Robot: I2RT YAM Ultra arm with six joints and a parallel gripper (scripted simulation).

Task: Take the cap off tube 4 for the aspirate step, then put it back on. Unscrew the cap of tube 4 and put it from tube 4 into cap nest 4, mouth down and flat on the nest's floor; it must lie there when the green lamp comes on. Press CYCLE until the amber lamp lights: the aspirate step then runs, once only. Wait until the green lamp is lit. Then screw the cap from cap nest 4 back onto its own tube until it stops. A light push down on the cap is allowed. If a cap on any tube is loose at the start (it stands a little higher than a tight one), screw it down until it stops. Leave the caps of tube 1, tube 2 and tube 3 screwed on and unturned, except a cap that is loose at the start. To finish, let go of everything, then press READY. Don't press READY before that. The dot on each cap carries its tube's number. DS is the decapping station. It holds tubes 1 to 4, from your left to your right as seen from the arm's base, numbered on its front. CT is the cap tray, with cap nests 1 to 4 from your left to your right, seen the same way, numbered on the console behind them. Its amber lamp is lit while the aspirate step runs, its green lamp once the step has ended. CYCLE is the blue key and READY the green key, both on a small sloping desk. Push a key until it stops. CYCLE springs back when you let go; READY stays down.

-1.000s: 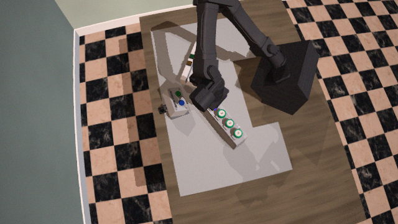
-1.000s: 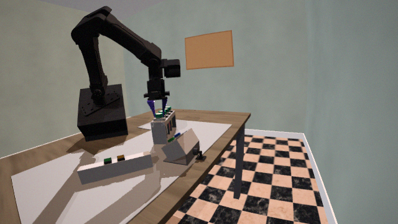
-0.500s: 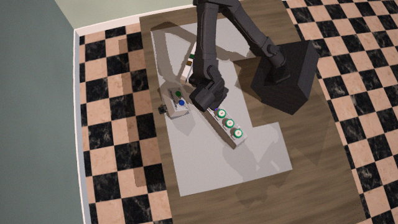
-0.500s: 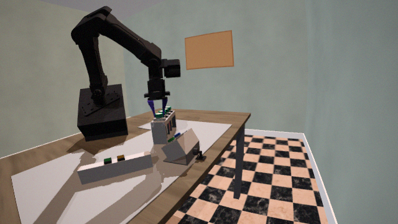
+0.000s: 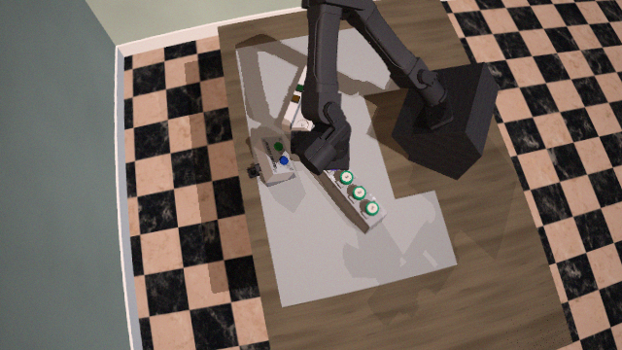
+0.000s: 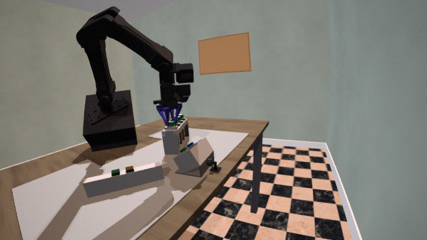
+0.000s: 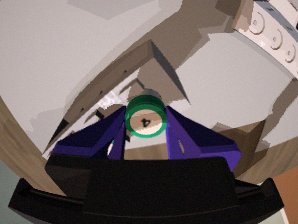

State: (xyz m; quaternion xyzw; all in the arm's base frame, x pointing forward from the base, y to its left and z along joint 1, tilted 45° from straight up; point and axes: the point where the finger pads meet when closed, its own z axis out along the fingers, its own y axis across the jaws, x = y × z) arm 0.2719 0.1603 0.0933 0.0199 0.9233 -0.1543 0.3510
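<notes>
Now: the cap 3 3 cm behind my hand and 5 cm to the left of it. From my hand the other things lie so: cap 2 (5 cm behind, 9 cm to the left); green ready key (14 cm ahead, 9 cm to the right, 5 cm below); blue cycle key (13 cm ahead, 5 cm to the right, 5 cm below).
</notes>
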